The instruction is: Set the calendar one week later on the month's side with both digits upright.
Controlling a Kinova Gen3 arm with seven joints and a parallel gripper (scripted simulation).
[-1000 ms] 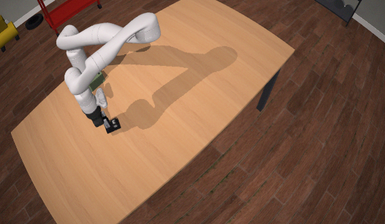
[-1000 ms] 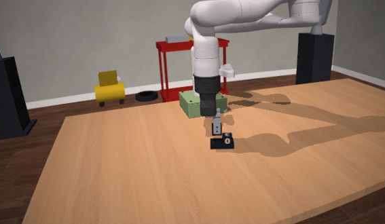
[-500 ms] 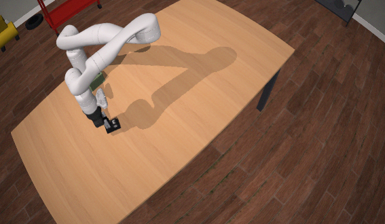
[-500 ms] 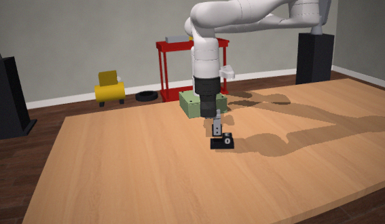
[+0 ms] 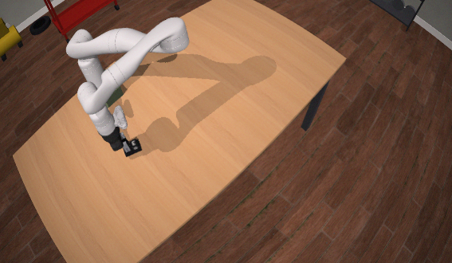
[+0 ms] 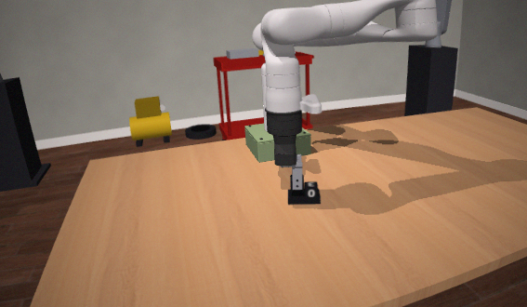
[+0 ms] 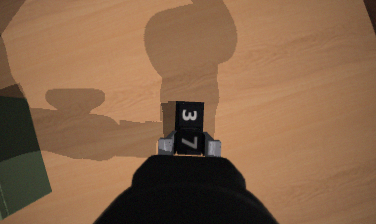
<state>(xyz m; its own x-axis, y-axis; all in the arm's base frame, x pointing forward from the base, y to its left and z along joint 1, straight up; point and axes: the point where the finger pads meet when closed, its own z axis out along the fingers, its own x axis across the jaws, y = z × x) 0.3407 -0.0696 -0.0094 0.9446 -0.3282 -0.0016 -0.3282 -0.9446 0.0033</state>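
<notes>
Right now my hand is 20 mm to the right of the black calendar tray and 50 mm above it.
</notes>
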